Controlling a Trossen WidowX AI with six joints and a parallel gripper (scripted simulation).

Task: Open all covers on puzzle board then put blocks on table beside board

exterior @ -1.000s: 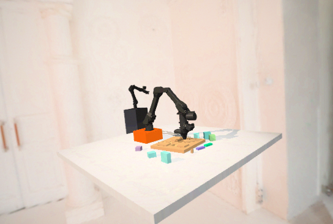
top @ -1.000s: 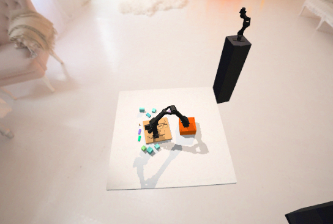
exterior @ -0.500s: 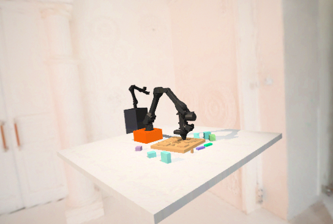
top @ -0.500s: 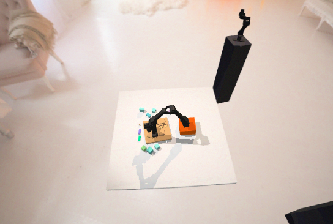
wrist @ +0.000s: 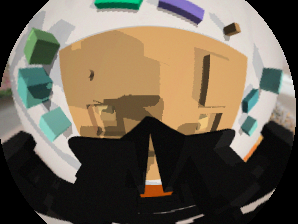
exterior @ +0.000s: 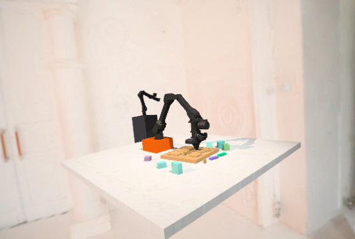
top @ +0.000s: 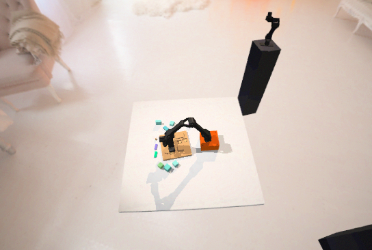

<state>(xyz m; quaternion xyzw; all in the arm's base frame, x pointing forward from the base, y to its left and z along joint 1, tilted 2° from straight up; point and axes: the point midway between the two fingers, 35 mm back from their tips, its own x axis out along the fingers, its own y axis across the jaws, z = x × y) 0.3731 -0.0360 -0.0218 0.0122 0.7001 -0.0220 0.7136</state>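
Now: gripper tip 4 cm to the left of the tan puzzle board and 3 cm past it. Round my gripper tip: purple bar (16 cm ahead, 6 cm to the right, 2 cm below); then green block (17 cm to the left, 14 cm ahead); then green bar (17 cm ahead, 3 cm to the left, 2 cm below).
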